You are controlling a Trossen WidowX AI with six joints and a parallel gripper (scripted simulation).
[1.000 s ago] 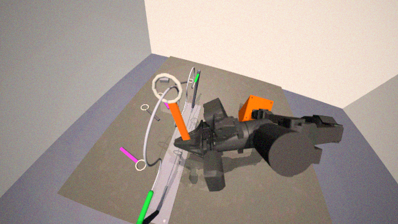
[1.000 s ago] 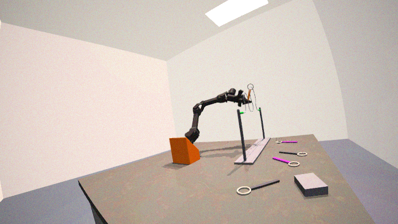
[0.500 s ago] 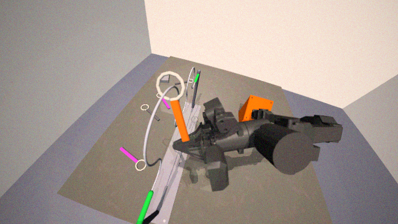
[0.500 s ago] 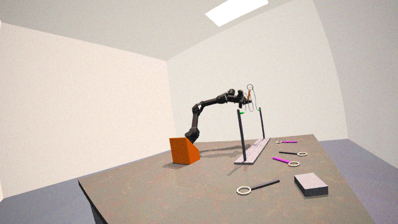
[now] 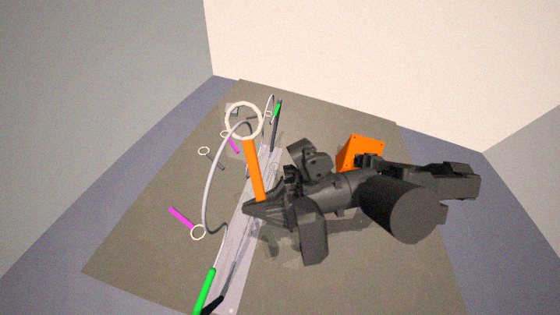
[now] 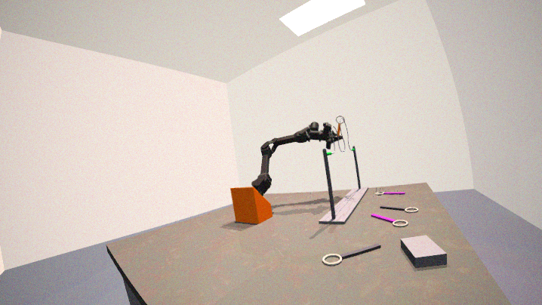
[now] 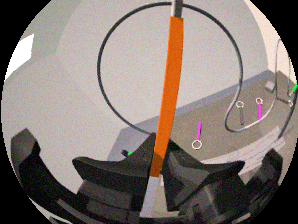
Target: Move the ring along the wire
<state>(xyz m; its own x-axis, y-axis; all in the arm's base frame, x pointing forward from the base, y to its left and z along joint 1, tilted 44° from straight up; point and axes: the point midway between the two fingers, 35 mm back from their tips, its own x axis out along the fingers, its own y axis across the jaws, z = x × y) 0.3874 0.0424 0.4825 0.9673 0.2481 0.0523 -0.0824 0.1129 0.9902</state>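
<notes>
The ring with orange handle lies 7 cm above my gripper tip and 6 cm to the right of it. The rest, counted from my gripper tip: grey block: 71 cm to the right, 35 cm below, 24 cm ahead.
</notes>
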